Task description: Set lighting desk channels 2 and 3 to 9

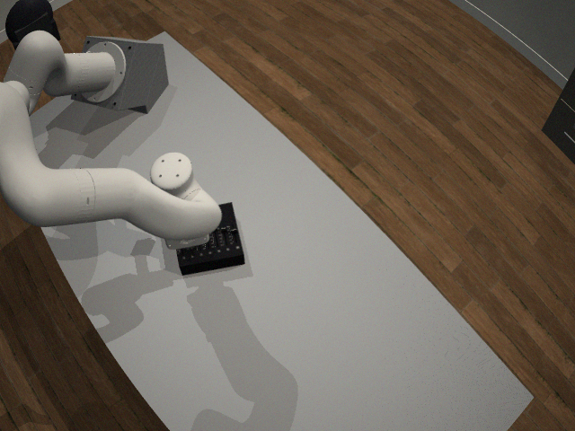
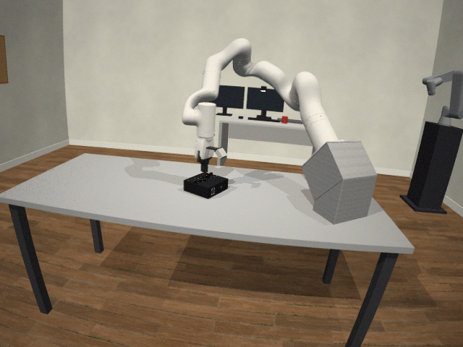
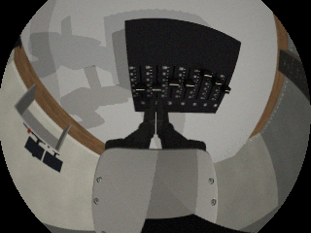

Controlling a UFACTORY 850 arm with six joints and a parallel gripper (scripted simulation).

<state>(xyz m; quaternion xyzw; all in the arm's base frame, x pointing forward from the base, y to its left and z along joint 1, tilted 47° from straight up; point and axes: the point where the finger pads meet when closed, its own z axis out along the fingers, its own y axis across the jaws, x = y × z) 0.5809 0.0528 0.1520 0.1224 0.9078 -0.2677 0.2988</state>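
Right now the fader cap is 3 cm below my hand, 2 cm behind it and 1 cm to the left of it.
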